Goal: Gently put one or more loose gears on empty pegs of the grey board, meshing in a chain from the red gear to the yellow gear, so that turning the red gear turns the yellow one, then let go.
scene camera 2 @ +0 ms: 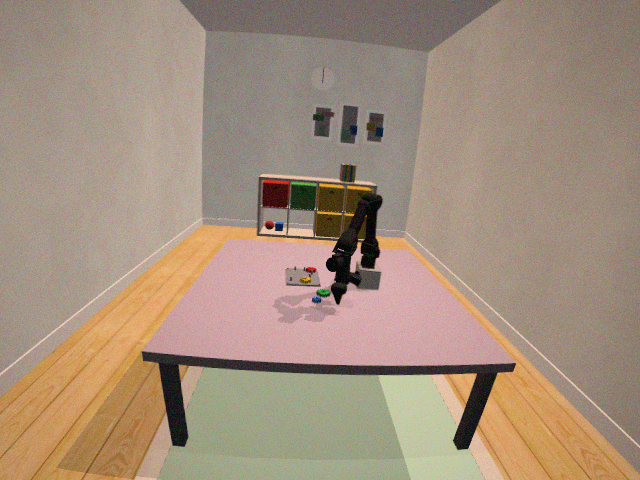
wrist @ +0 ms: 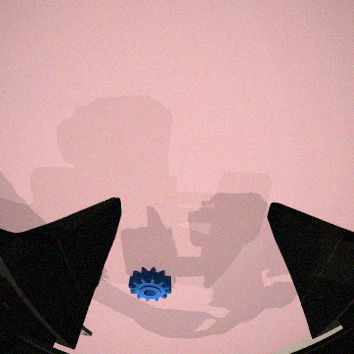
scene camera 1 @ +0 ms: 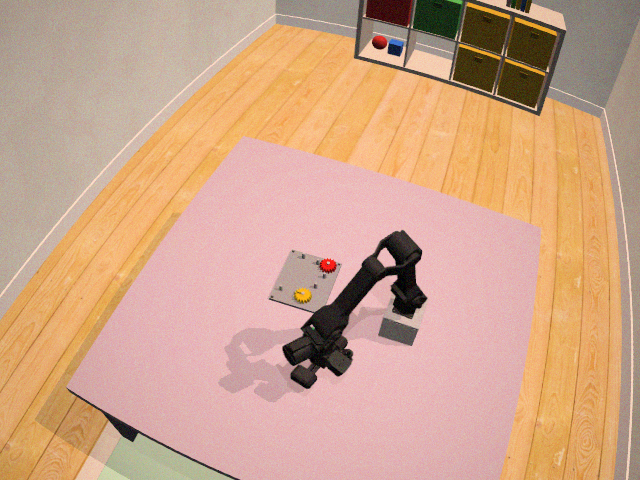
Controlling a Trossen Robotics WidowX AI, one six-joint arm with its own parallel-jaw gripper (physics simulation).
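Where they show: gripper, fingertip midpoint: (scene camera 2: 339,300) (wrist: 198,208) (scene camera 1: 317,374); arm's base at its link origin: (scene camera 2: 367,265) (scene camera 1: 405,306).
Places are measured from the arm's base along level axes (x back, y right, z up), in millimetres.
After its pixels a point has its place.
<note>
The grey board (scene camera 1: 294,273) @[x -369, y 47, z -98 mm] (scene camera 2: 294,276) @[x -367, y 25, z -98 mm] lies on the table with the red gear (scene camera 1: 327,265) @[x -283, y 108, z -80 mm] (scene camera 2: 310,269) @[x -287, y 100, z -82 mm] and the yellow gear (scene camera 1: 302,295) @[x -307, y -32, z -80 mm] (scene camera 2: 305,279) @[x -309, y -38, z -83 mm] on it. Several pegs are bare, two of them between these gears. A loose blue gear (scene camera 2: 316,299) @[x -254, y -232, z -90 mm] (wrist: 150,291) @[x -258, y -220, z -94 mm] and a larger loose green gear (scene camera 2: 323,292) @[x -221, y -163, z -87 mm] lie on the table in front of the board; the arm hides both in scene camera 1. My gripper (scene camera 1: 321,369) @[x -157, y -273, z -69 mm] (scene camera 2: 346,288) (wrist: 198,208) @[x -157, y -273, z -69 mm] is open and empty above the table, to the right of both. In the wrist view the left finger hides nearly all of the green gear.
The pink table (scene camera 1: 439,403) @[x 207, y -214, z -105 mm] (scene camera 2: 232,330) @[x -561, y -505, z -106 mm] carries the arm's grey base block (scene camera 1: 398,330) @[x 6, y -57, z -44 mm] (scene camera 2: 368,279) @[x 2, y -57, z -51 mm], right of the board. The arm reaches from it past the board's near right corner. Its shadow falls around the blue gear. A shelf unit (scene camera 1: 357,38) (scene camera 2: 310,177) stands against the far wall.
</note>
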